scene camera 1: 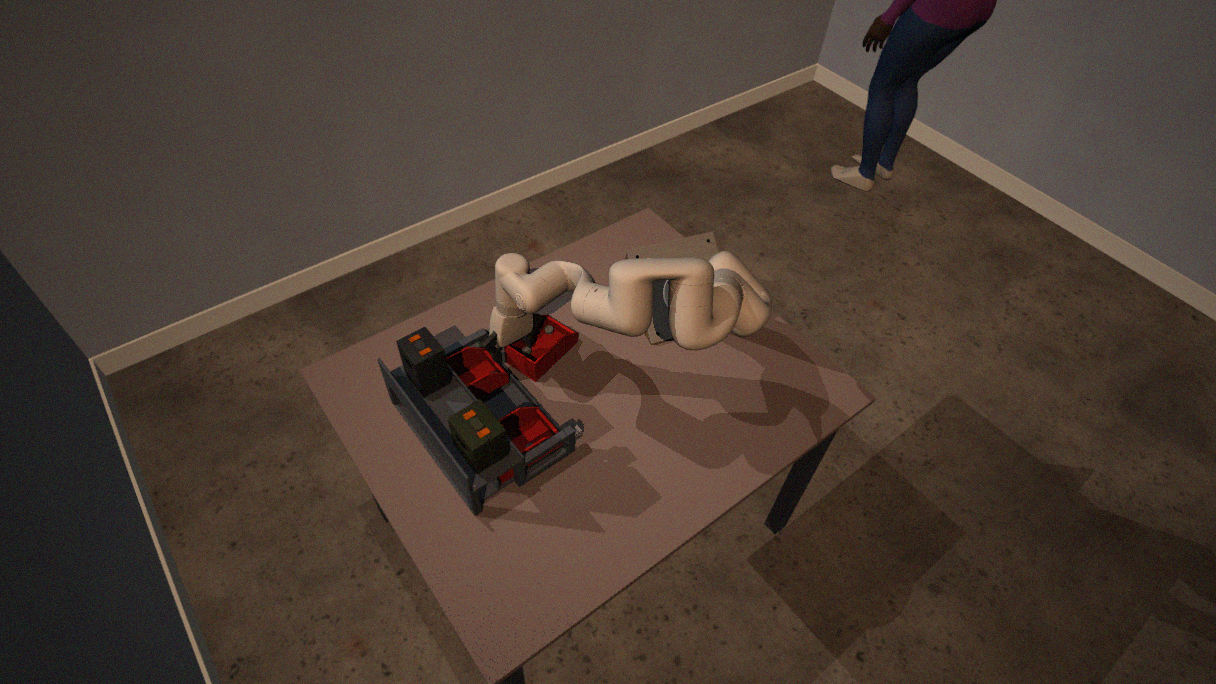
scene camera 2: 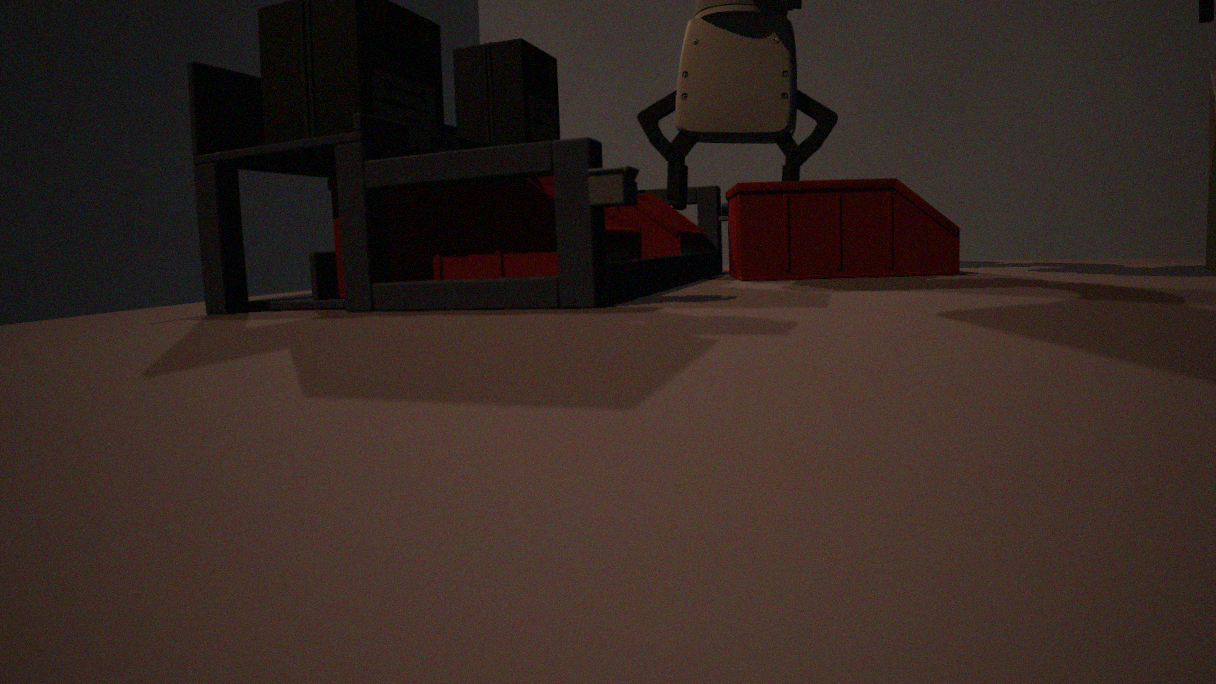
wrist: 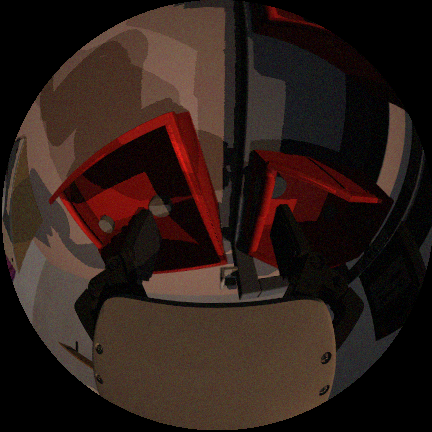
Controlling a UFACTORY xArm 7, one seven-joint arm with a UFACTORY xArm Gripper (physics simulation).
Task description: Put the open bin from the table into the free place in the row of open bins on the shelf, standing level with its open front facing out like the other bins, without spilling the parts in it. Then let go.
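Places are measured from the arm's base along level axes (x ahead, y left, z up), in millimetres.
Pixels of known places: gripper, fingertip midpoint: (scene camera 1: 512, 353) (scene camera 2: 731, 211) (wrist: 213, 221).
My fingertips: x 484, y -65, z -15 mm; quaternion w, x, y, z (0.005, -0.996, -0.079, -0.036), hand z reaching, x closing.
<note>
Behind a point stands the place of what it marks.
The open red bin (scene camera 1: 556, 351) @(z -28, x 382, y -24 mm) (scene camera 2: 841, 229) @(z -34, x 387, y -23 mm) (wrist: 112, 192) @(z -68, x 373, y -78 mm) stands level on the table, its low open front away from the shelf (scene camera 1: 429, 429) @(z 90, x 762, y 107 mm) (scene camera 2: 576, 229) @(z -32, x 487, y 226 mm) (wrist: 241, 125) @(z -61, x 502, y -5 mm). Two grey round parts show inside it. My gripper (scene camera 1: 517, 340) @(z -15, x 484, y -65 mm) (scene camera 2: 733, 191) @(z -15, x 484, y -65 mm) (wrist: 213, 221) @(z -15, x 484, y -65 mm) is open and low at the bin's tall back. In the wrist view one finger is over the bin's inside, the other over the near shelf bin (scene camera 1: 480, 367) @(z -63, x 558, y -101 mm) (wrist: 265, 205) @(z -30, x 526, y -60 mm). Whether either finger touches is unclear. The free place (scene camera 1: 501, 404) @(z -65, x 564, y 25 mm) (wrist: 312, 95) lies between that bin and the far shelf bin (scene camera 1: 531, 427) @(z -62, x 536, y 121 mm).
A dark box (scene camera 1: 423, 361) @(z 148, x 711, y -19 mm) (scene camera 2: 505, 93) @(z 102, x 679, y -22 mm) and a dark green box (scene camera 1: 478, 435) @(z 126, x 690, y 195 mm) (scene camera 2: 348, 76) @(z 70, x 644, y 213 mm) stand on the shelf's upper board. End frames and a front rail bound the shelf. The arm reaches across the table (scene camera 1: 646, 544) @(z -71, x 469, y 499 mm). A person (scene camera 1: 891, 102) stands near the far wall.
</note>
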